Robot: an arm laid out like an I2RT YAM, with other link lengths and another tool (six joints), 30 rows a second.
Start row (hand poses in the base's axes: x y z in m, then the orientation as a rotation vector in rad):
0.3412, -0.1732, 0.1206, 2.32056, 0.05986, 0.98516
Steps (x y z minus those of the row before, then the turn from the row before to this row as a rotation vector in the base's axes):
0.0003, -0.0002, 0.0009, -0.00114, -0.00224, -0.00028
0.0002, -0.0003, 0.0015, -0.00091, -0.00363, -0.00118
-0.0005, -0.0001, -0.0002, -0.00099, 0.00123, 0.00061
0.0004, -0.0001, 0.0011, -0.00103, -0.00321, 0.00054
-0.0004, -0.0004, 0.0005, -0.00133, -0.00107, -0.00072
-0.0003, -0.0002, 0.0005, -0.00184, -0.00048, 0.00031
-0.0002, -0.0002, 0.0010, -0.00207, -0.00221, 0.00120
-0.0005, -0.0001, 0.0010, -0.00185, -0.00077, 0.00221
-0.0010, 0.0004, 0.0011, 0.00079, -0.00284, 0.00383
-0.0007, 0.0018, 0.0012, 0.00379, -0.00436, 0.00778
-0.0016, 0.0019, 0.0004, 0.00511, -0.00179, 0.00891
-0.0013, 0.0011, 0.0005, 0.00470, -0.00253, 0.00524
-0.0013, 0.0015, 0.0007, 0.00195, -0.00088, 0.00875
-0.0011, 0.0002, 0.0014, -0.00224, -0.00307, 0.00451
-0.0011, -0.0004, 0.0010, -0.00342, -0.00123, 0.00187
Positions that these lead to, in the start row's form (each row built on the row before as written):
0.3415, -0.1734, 0.1215, 2.31834, 0.05918, 0.98733
0.3417, -0.1737, 0.1230, 2.31545, 0.05677, 0.99071
0.3412, -0.1738, 0.1228, 2.31529, 0.05846, 0.98935
0.3416, -0.1739, 0.1239, 2.31282, 0.05828, 0.99306
0.3412, -0.1743, 0.1244, 2.31093, 0.05765, 0.99361
0.3409, -0.1745, 0.1249, 2.30907, 0.05871, 0.99387
0.3407, -0.1747, 0.1259, 2.30629, 0.06020, 0.99650
0.3402, -0.1748, 0.1269, 2.30463, 0.06334, 0.99804
0.3392, -0.1744, 0.1280, 2.30459, 0.06623, 1.00341
0.3385, -0.1726, 0.1292, 2.30718, 0.07162, 1.01326
0.3369, -0.1707, 0.1296, 2.31248, 0.07874, 1.02108
0.3356, -0.1696, 0.1301, 2.31633, 0.08151, 1.02782
0.3343, -0.1681, 0.1308, 2.31920, 0.09041, 1.03368
0.3332, -0.1679, 0.1322, 2.31634, 0.09558, 1.03883
0.3321, -0.1683, 0.1332, 2.31294, 0.09898, 1.04023

